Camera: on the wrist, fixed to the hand. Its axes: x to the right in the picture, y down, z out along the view.
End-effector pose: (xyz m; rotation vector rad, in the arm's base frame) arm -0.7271 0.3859 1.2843 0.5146 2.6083 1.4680
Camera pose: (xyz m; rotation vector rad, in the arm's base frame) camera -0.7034 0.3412 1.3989 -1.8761 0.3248 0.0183
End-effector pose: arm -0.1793 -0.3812 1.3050 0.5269 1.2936 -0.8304
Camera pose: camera -0.1737 -0.2560 1.3045 1.7748 -0.5456 1.7874
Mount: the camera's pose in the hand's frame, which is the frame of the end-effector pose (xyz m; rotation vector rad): -0.0290 0.0813 -0.0908 -0.2478 -0.3152 -3.0807
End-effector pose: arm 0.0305 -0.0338 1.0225 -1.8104 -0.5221 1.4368
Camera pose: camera 0.0975 -0.1335 0.9869 0.5279 -1.9179 -0.7493
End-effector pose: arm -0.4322 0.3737 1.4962 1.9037 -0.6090 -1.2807
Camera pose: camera -0.3580 0.3745 1.5971 -0.4151 -1.8138 1.1709
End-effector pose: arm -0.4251 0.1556 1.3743 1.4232 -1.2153 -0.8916
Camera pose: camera -0.3628 0.2068 1.4702 -1.1135 -1.4289 1.5748
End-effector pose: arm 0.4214 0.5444 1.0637 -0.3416 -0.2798 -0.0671
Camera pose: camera 0.4262 0.5905 0.9473 -0.1634 0.8152 2.9391
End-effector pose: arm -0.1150 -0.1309 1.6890 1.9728 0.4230 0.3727
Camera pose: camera -0.1701 -0.1041 1.7983 -0.5074 2.0549 -1.5836
